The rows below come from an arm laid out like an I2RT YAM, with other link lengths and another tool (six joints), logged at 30 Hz.
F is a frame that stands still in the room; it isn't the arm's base.
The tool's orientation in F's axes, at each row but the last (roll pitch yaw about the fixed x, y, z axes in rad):
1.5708 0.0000 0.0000
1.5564 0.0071 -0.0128
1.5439 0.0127 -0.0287
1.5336 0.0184 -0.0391
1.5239 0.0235 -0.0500
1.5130 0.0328 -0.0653
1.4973 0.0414 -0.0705
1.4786 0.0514 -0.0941
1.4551 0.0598 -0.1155
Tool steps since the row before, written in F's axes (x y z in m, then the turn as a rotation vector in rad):
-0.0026 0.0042 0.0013 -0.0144 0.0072 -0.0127
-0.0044 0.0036 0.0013 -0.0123 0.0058 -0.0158
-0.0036 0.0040 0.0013 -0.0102 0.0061 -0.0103
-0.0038 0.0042 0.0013 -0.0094 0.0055 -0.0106
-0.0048 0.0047 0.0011 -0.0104 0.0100 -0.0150
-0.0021 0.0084 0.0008 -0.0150 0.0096 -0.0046
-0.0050 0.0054 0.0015 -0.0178 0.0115 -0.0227
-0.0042 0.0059 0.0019 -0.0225 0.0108 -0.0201
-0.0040 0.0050 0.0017 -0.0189 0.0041 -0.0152
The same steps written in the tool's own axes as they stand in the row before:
-0.0026 0.0013 -0.0042 -0.0144 -0.0127 -0.0072
-0.0045 0.0013 -0.0035 -0.0123 -0.0158 -0.0059
-0.0037 0.0014 -0.0039 -0.0102 -0.0103 -0.0061
-0.0040 0.0014 -0.0040 -0.0094 -0.0106 -0.0055
-0.0051 0.0012 -0.0044 -0.0105 -0.0148 -0.0102
-0.0027 0.0012 -0.0082 -0.0154 -0.0046 -0.0089
-0.0054 0.0016 -0.0049 -0.0176 -0.0226 -0.0119
-0.0048 0.0022 -0.0053 -0.0224 -0.0204 -0.0106
-0.0046 0.0019 -0.0043 -0.0183 -0.0160 -0.0038

